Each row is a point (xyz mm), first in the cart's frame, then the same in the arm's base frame.
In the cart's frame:
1: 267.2 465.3 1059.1
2: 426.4 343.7 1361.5
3: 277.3 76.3 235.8
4: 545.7 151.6 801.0
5: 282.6 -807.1 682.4
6: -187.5 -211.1 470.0
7: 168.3 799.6 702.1
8: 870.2 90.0 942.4
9: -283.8 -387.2 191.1
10: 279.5 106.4 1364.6
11: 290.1 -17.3 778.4
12: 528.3 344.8 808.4
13: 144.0 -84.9 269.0
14: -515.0 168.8 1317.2
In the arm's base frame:
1: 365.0 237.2 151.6
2: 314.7 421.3 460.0
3: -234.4 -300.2 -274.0
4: -36.3 -27.6 258.5
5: -955.6 301.9 37.9
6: -393.3 222.4 -508.8
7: 596.8 -84.4 -151.5
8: -91.8 -77.9 609.9
9: -627.7 108.1 -732.5
10: 105.1 573.4 355.9
11: -175.7 144.5 45.6
12: 152.2 -68.1 235.5
13: -364.6 -154.2 -355.1
14: 238.9 956.1 -331.9

